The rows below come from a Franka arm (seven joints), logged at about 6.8 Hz.
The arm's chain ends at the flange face. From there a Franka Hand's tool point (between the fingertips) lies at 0.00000 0.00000 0.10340 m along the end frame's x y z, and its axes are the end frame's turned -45 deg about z.
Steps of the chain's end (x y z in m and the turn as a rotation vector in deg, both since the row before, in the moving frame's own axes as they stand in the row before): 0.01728, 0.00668, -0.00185, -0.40, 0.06, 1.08; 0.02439, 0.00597, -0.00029, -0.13, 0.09, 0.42; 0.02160, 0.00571, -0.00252, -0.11, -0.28, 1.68
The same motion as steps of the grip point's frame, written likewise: 0.00706, 0.01753, -0.00185, -0.33, -0.24, 1.08; 0.01297, 0.02175, -0.00029, -0.16, -0.03, 0.42; 0.01074, 0.01909, -0.00252, 0.12, -0.28, 1.68
